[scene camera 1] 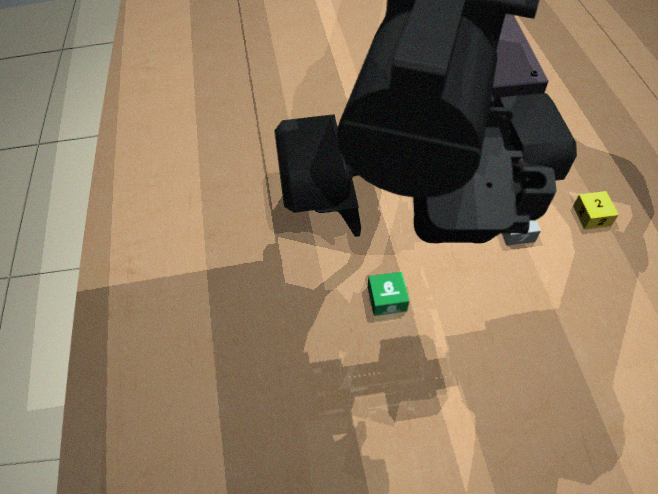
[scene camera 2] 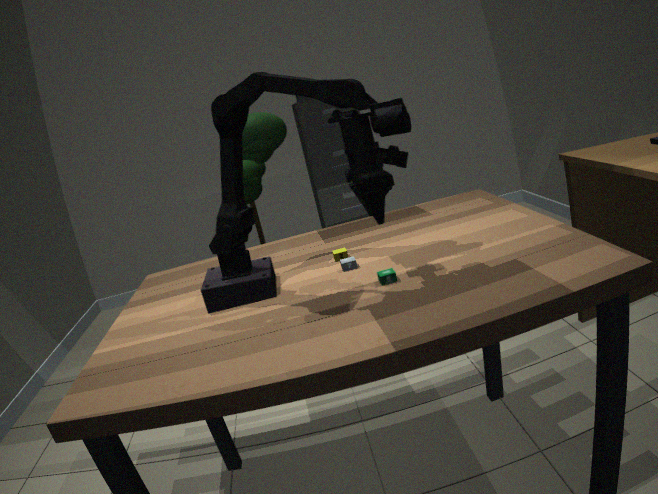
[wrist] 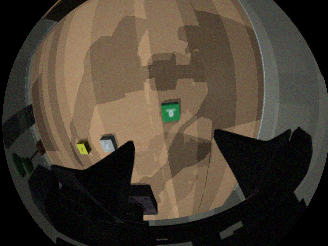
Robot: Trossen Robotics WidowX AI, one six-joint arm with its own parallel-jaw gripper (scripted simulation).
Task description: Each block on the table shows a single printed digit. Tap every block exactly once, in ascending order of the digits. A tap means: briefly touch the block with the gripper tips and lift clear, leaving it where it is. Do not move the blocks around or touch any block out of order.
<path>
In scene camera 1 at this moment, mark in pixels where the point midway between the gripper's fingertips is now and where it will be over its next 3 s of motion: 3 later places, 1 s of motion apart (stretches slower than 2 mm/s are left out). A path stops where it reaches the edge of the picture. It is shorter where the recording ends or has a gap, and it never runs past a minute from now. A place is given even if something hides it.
My gripper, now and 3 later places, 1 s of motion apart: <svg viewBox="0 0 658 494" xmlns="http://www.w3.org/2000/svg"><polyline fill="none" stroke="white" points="410,224 558,143 631,162 608,204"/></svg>
</path>
